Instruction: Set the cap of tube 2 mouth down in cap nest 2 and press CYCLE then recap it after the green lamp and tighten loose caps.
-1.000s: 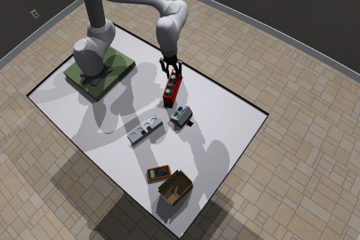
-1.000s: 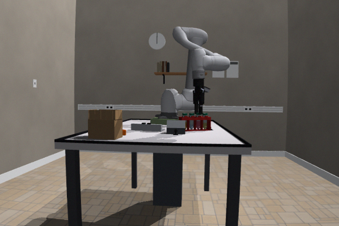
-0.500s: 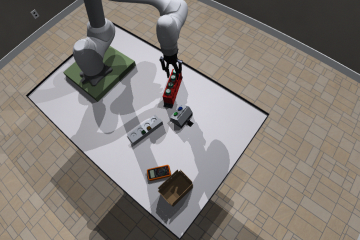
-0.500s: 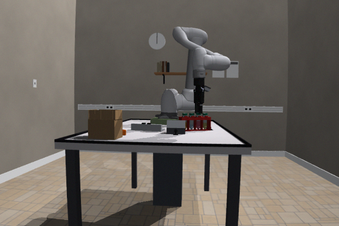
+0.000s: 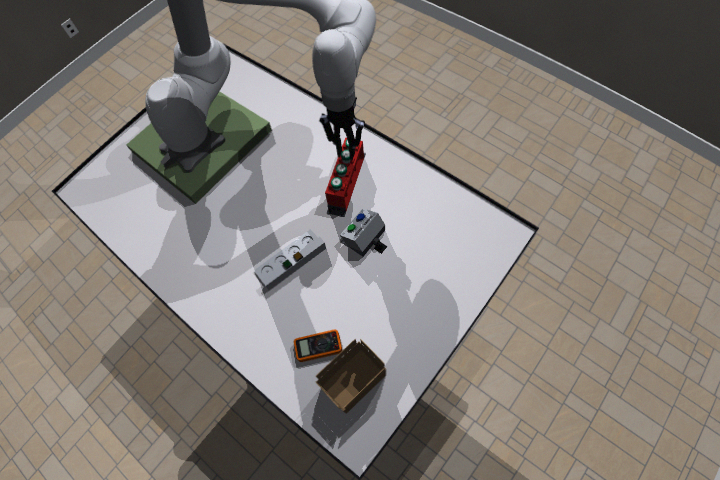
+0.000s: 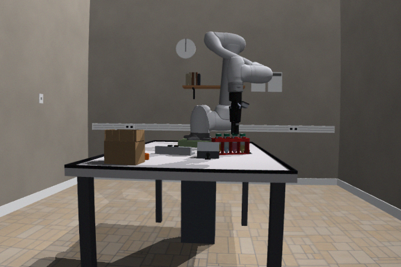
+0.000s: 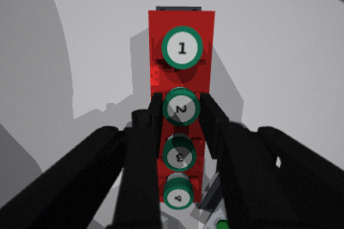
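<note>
My gripper is now 16 cm short of the blue key, 12 cm to the left of it and 8 cm above it. From my hand the other things lie so: orange multimeter (31 cm ahead, 50 cm to the right, 13 cm below); grey key housing (18 cm ahead, 15 cm to the right, 10 cm below); green key (16 cm ahead, 17 cm to the right, 8 cm below).
</note>
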